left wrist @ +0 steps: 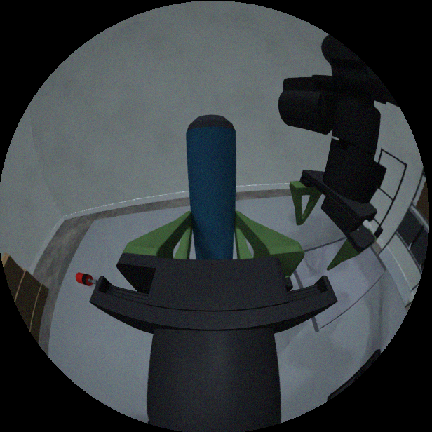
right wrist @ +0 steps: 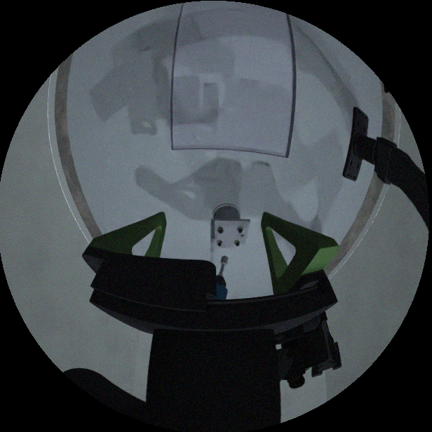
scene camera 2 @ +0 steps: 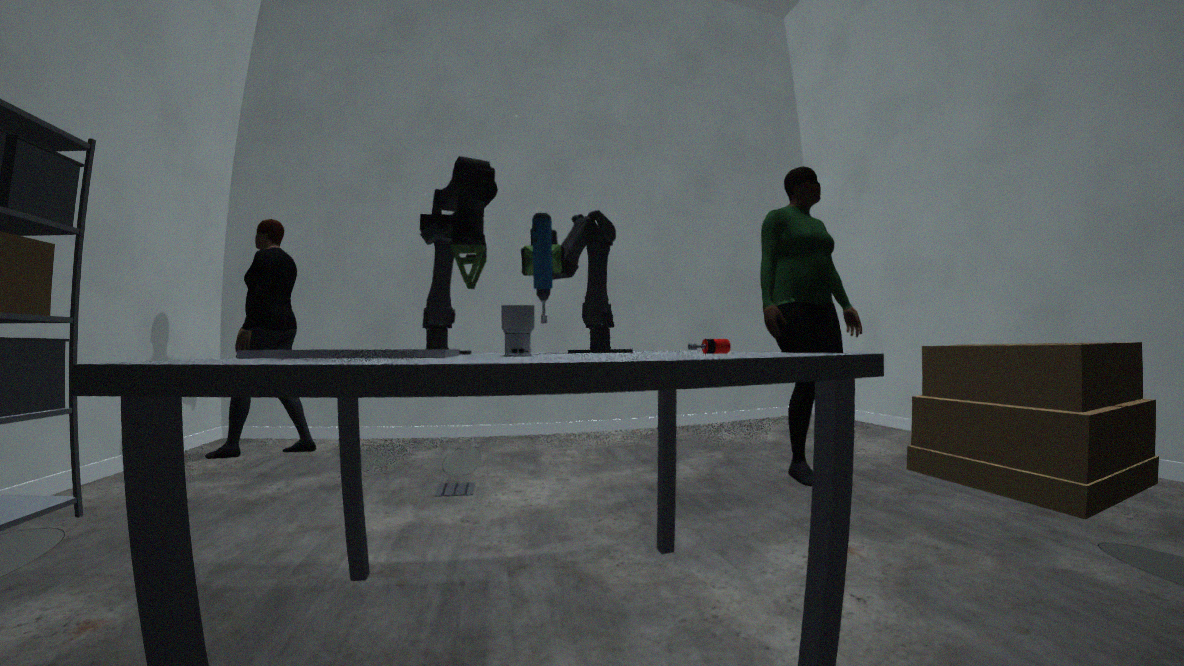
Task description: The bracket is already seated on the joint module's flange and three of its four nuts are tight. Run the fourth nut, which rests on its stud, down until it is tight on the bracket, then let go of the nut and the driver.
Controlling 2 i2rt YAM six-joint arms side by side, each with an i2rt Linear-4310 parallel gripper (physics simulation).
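Places are measured from the left arm's base along level axes (x ahead, y left, z up), in metres.
Pixels of known places: left gripper, fingertip midpoint: [scene camera 2: 542,254]; right gripper, fingertip midpoint: [scene camera 2: 469,286]; left arm's base at its link origin: [scene camera 2: 600,352].
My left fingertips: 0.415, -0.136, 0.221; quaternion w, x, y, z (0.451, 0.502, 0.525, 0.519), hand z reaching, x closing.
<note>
Ahead of a thing's pixels: the offset from my left fingertips to its top centre, as dx, dy, dz. "spot": to the spot under its first point.
My left gripper [scene camera 2: 542,260] [left wrist: 212,216] is shut on the blue driver {-0.006, +0.000, +0.088} [scene camera 2: 542,248] [left wrist: 211,175] [right wrist: 221,292] and holds it upright, its socket tip {spot: -0.028, -0.001, -0.138} [scene camera 2: 543,318] [right wrist: 224,259] down. The tip is in the air to the right of the joint module {-0.030, -0.059, -0.147} [scene camera 2: 517,331] [right wrist: 226,211], apart from it. The pale bracket [right wrist: 231,231] sits on the module; dark nuts show at its four corners in the right wrist view. How far each nut is down cannot be told. My right gripper [scene camera 2: 470,285] [right wrist: 213,217] [left wrist: 313,244] is open and empty above the bracket.
A red driver {-0.052, +0.375, -0.187} [scene camera 2: 716,346] [left wrist: 84,279] lies on the table [scene camera 2: 786,361] at the right. A flat tray or mat [scene camera 2: 347,354] [right wrist: 232,120] lies at the left. Two people [scene camera 2: 269,289] [scene camera 2: 798,256] are behind the table. Brown boxes [scene camera 2: 1001,422] are stacked at the right.
</note>
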